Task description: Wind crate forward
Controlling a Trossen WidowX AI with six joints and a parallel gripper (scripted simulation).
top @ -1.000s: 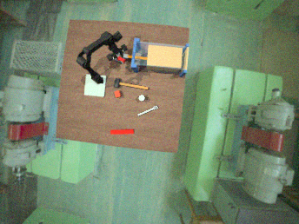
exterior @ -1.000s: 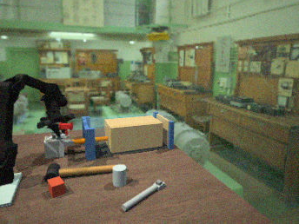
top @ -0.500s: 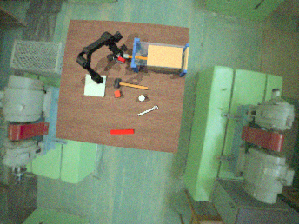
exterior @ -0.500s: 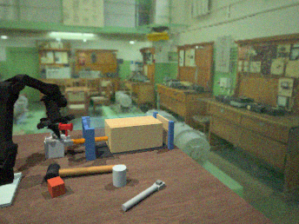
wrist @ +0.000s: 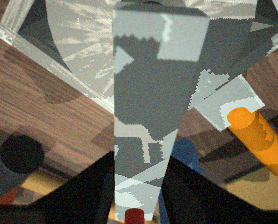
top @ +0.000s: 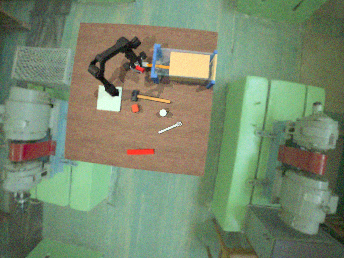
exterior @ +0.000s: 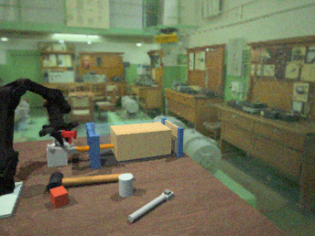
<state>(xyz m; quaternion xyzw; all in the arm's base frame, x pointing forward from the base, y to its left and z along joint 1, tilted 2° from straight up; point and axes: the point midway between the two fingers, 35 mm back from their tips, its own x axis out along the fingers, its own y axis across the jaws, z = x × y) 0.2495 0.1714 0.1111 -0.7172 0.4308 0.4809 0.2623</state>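
The red knob is 20 mm ahead of my gripper tip, 30 mm to the right of it and 50 mm above it. Also, from my gripper tip: winch handle (20 mm above); then winch (50 mm behind, 50 mm to the left, 70 mm below); then blue steel frame (130 mm ahead, 30 mm to the left).
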